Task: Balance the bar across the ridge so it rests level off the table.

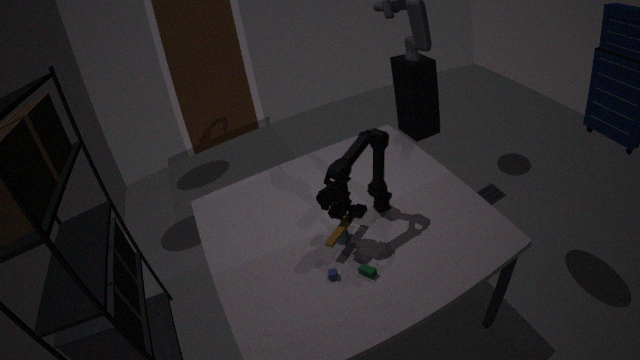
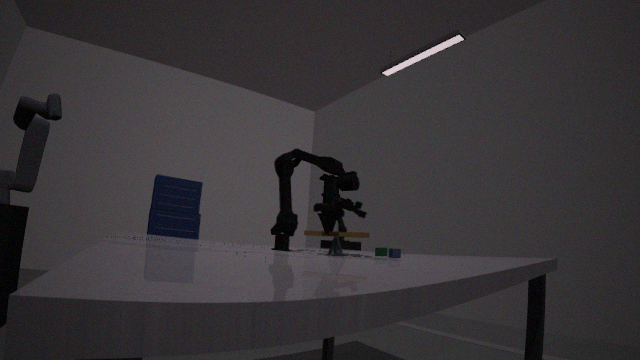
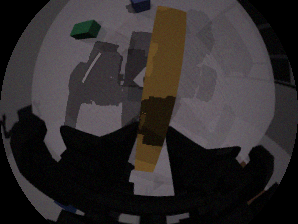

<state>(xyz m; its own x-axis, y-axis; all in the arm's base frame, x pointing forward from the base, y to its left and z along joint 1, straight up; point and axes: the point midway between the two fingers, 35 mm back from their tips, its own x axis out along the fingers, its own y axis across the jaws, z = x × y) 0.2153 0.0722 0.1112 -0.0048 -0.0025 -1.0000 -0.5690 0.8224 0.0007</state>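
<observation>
The yellow bar lies 20 mm to the left of my gripper tip and 20 mm ahead of it. Also, from my gripper tip: blue cube (180 mm to the left, 160 mm ahead, 60 mm below); green block (250 mm to the left, 60 mm below, 40 mm ahead).
</observation>
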